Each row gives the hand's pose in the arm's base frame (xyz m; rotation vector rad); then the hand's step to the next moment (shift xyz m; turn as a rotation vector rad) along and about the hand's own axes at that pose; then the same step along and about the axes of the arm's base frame.
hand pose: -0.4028 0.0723 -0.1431 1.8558 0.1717 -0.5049
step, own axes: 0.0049 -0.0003 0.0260 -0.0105 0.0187 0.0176
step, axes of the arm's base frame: -0.0024 -0.0247 -0.0091 -0.0072 -0.0214 0.0161
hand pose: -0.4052 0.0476 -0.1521 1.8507 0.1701 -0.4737
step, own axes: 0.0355 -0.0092 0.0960 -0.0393 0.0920 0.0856
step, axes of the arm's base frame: 0.0064 -0.0911 -0.0472 -0.0240 -0.1059 0.0745
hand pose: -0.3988 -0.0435 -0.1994 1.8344 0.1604 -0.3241
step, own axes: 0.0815 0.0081 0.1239 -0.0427 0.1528 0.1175
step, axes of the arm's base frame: 0.0627 -0.1255 -0.0489 -0.0149 -0.1536 0.1232
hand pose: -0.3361 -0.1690 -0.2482 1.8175 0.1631 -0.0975
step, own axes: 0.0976 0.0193 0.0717 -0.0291 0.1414 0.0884
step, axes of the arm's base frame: 0.1008 -0.0683 -0.0144 -0.0039 -0.1218 0.1175
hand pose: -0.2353 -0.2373 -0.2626 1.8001 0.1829 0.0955
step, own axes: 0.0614 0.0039 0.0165 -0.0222 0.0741 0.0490
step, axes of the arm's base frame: 0.0634 -0.0059 -0.0021 -0.0084 -0.0676 0.0612
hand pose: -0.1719 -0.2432 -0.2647 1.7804 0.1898 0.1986
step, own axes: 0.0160 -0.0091 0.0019 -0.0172 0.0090 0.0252
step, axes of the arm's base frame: 0.0158 0.0039 -0.0088 -0.0106 -0.0299 0.0029
